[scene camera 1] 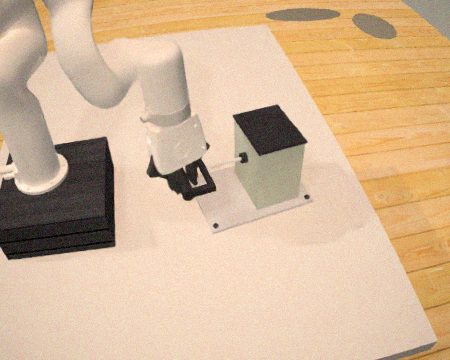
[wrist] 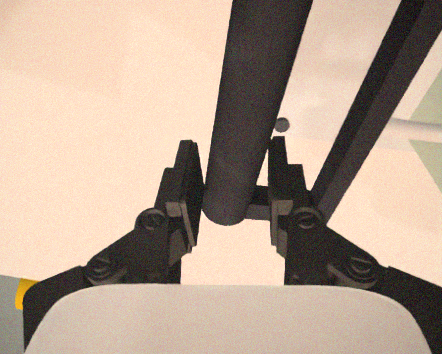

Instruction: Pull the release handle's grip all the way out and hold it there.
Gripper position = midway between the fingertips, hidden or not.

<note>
In view: the gripper [wrist: 234, 161] and a base plate [wrist: 335, 53].
</note>
